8 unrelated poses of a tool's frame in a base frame.
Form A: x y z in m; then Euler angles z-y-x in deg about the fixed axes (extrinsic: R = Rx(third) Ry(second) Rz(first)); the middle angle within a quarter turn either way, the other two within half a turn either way.
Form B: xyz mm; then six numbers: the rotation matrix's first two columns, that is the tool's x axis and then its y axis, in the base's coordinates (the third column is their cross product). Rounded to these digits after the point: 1 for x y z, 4 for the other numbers.
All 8 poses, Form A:
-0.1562 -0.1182 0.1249 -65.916 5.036 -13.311
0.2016 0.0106 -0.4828 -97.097 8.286 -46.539
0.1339 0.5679 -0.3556 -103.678 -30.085 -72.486
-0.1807 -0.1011 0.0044 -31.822 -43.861 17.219
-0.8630 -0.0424 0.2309 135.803 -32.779 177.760
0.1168 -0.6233 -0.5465 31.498 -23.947 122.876
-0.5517 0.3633 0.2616 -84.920 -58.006 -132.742
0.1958 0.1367 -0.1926 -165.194 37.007 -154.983
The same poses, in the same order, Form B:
-156.2 -118.2 124.9 0.4065 -0.8967 0.1753 0.9094 0.3787 -0.1719
201.6 10.6 -482.8 -0.1223 -0.6697 0.7325 0.9820 -0.1888 -0.0087
133.9 567.9 -355.6 -0.2046 -0.4054 0.8909 0.8407 0.3933 0.3721
-180.7 -101.1 4.4 0.6126 -0.6779 0.4063 0.3802 0.7035 0.6005
-863.0 -42.4 230.9 -0.6028 -0.6814 0.4151 -0.5861 0.7312 0.3491
116.8 -623.3 -546.5 0.7793 -0.5743 0.2509 -0.4775 -0.2847 0.8312
-551.7 363.3 261.6 0.0469 0.7312 0.6806 0.5277 0.5603 -0.6384
195.8 136.7 -192.6 -0.7720 0.4777 -0.4193 0.2041 0.8110 0.5482

